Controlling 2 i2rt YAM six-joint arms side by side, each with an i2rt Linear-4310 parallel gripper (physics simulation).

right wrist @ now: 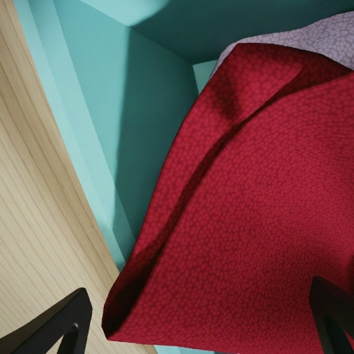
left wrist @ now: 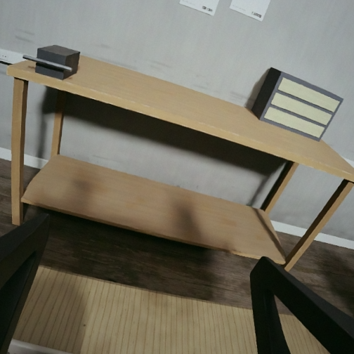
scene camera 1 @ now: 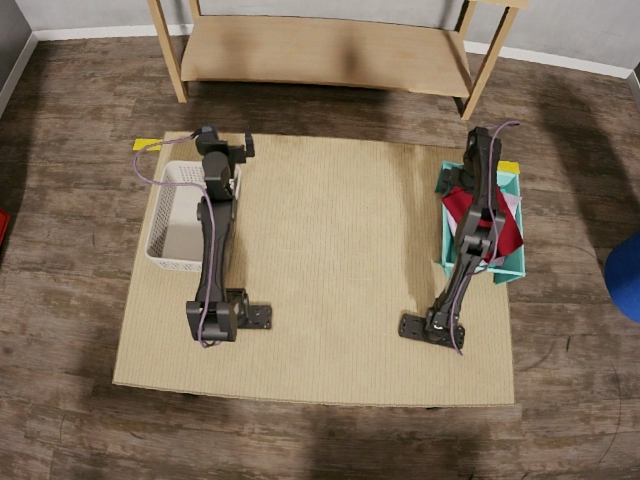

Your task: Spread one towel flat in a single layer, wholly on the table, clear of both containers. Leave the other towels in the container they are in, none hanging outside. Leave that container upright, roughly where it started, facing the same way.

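Observation:
A teal bin (scene camera 1: pixel 508 271) (right wrist: pixel 150 120) stands upright at the right of the table. A red towel (scene camera 1: pixel 509 227) (right wrist: pixel 255 200) lies loosely folded in it, above a lilac towel (scene camera 1: pixel 513 202) (right wrist: pixel 325 39). In the right wrist view one red corner reaches over the bin's rim at lower left. My right gripper (scene camera 1: pixel 445 178) (right wrist: pixel 197 295) is open, low over the bin's far-left part, with red cloth in view between its fingers. My left gripper (scene camera 1: pixel 227 138) (left wrist: pixel 160 247) is open and empty above the table's far-left part. The right arm hides part of the towels.
A white mesh basket (scene camera 1: pixel 153 222), empty where it shows, stands at the left of the table (scene camera 1: pixel 320 356) under my left arm. A wooden shelf (scene camera 1: pixel 320 54) (left wrist: pixel 150 192) stands on the floor beyond the far edge. A blue round object (scene camera 1: pixel 628 279) is off the table at the right.

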